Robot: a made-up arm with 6 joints.
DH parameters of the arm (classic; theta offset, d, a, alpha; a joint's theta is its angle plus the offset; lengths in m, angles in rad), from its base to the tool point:
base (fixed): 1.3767 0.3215 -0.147 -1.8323
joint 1: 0 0.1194 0.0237 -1.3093
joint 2: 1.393 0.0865 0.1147 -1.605
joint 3: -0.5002 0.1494 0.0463 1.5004
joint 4: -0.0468 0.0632 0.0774 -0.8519
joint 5: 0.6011 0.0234 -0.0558 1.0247
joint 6: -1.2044 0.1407 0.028 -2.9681
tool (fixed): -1.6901 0.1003 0 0
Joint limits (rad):
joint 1: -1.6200..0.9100
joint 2: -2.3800..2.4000
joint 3: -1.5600..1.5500
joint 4: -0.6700..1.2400
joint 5: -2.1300..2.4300
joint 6: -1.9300..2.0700
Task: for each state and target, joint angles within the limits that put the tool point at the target. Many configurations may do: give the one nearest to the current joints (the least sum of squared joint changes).
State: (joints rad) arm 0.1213 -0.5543 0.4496 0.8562 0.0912 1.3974
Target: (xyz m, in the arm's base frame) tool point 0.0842 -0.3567 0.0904
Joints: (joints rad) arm 0.1839 -0.1415 0.3920 0.6422 0.9225 1.8797
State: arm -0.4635 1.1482 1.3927 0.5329 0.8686 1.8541
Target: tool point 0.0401 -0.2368 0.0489
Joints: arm -1.0811 0.8285 1.5500 -0.1748 0.6991 1.5852
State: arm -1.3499 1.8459 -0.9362 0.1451 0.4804 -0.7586
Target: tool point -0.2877 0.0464 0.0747
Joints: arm -0.8558 1.6235 -0.8004 0.3792 0.5040 -0.6654
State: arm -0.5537 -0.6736 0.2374 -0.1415 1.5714 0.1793
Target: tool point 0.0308 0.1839 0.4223
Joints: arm -0.9982 -1.1432 0.4024 -0.3684 1.5617 0.1205
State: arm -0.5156 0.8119 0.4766 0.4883 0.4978 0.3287
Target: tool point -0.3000 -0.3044 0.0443
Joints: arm -0.0559 1.3023 0.0658 0.7256 0.1222 0.4410
